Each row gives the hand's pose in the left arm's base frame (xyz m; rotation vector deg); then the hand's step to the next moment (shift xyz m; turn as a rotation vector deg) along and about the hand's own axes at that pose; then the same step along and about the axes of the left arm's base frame.
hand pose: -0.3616 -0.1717 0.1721 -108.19 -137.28 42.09
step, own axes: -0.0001 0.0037 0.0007 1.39 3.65 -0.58
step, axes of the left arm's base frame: 0.0032 0.0003 -0.0019 3.13 2.09 -1.18
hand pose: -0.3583 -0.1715 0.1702 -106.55 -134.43 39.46
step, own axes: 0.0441 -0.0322 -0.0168 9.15 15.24 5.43
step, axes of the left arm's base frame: -0.0355 0.0411 0.0178 9.65 9.52 -12.72
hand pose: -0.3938 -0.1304 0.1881 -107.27 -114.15 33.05
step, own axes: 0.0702 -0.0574 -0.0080 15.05 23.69 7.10
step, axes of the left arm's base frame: -0.0499 0.0678 0.0346 15.63 15.70 -18.64
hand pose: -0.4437 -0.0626 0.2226 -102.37 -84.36 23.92
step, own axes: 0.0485 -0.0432 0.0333 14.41 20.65 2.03
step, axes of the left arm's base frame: -0.0385 0.0586 0.0202 16.78 13.44 -13.27
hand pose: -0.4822 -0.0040 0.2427 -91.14 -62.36 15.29
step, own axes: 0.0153 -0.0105 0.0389 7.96 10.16 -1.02
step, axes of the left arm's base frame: -0.0231 0.0364 0.0015 10.09 5.94 -5.52
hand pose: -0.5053 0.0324 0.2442 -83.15 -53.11 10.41
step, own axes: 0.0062 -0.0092 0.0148 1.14 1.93 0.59
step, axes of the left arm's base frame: -0.0091 0.0136 0.0087 1.18 1.49 -1.32
